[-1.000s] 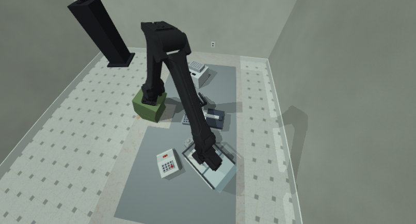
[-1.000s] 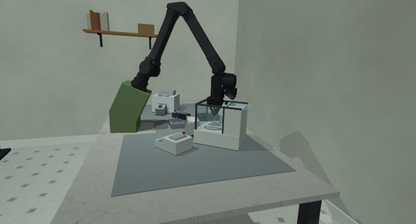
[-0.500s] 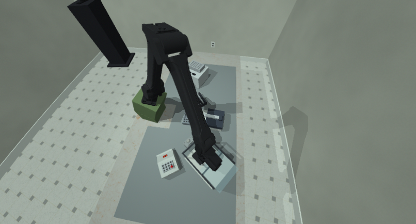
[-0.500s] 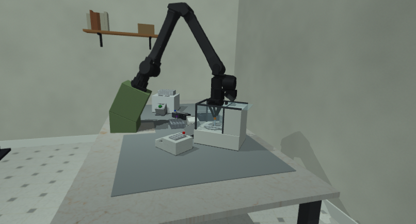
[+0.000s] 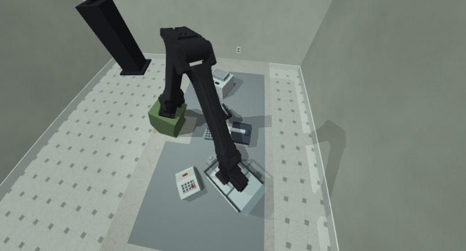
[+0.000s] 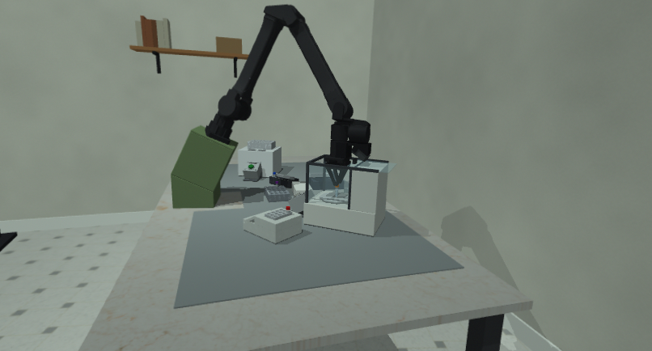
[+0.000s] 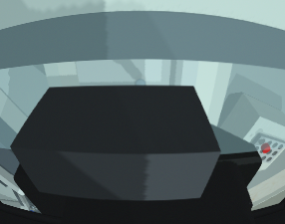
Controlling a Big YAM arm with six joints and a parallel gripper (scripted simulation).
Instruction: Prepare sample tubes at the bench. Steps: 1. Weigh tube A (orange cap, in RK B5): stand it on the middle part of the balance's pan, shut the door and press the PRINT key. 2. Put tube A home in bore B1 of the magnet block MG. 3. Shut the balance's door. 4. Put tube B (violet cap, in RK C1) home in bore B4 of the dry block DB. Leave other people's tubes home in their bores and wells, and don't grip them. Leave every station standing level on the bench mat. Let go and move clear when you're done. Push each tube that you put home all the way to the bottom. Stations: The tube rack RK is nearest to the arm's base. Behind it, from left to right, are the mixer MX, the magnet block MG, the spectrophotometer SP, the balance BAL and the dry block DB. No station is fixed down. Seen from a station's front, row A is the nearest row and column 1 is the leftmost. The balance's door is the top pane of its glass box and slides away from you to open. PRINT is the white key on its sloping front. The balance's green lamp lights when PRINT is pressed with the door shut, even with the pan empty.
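My hand is 6 cm above the balance pan and 1 cm to the right of it. Also, from my hand: balance door 7 cm above, 6 cm to the right, 6 cm ahead; then red-capped tube 19 cm behind, 8 cm below, 5 cm to the right; then dry block DB 23 cm behind, 11 cm below, 3 cm to the right.
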